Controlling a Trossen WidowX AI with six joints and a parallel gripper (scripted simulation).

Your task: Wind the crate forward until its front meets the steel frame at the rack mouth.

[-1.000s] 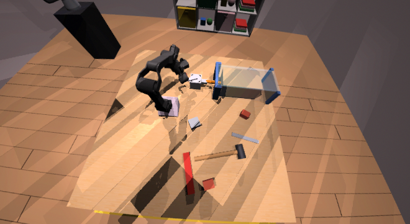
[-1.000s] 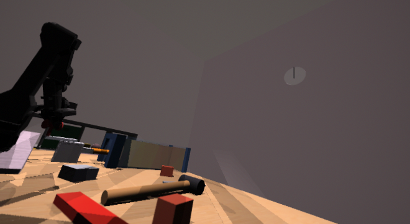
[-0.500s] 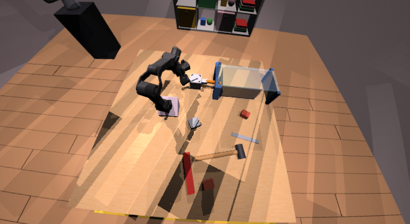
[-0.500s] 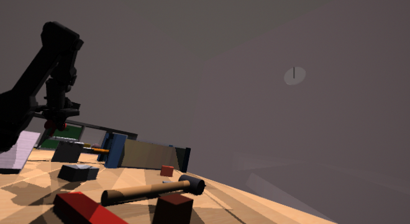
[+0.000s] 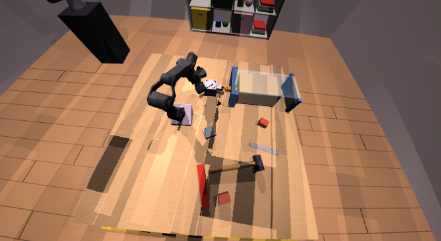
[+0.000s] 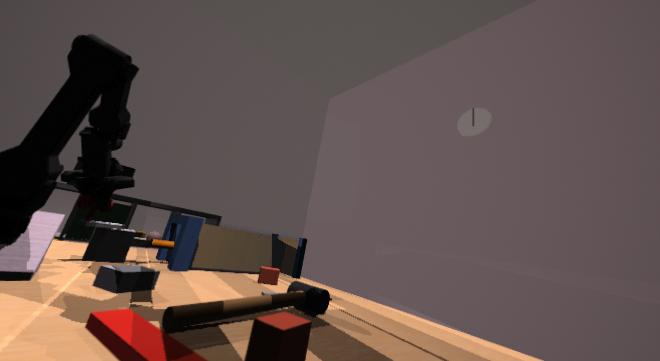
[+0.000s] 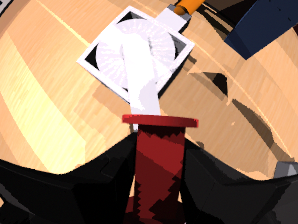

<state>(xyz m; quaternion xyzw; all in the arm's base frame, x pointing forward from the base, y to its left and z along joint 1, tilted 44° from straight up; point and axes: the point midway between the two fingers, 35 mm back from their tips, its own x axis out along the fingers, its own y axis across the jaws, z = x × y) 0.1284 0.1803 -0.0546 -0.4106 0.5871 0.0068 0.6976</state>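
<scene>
My gripper tip is now 22 cm short of the blue steel frame, 5 cm to the right of it and 3 cm above it. The rest, counted from my gripper tip: red grip (1 cm to the right, 1 cm behind); then winch (10 cm below, 5 cm to the left, 4 cm ahead); then winch handle (3 cm below, 2 cm to the left, 1 cm ahead).
</scene>
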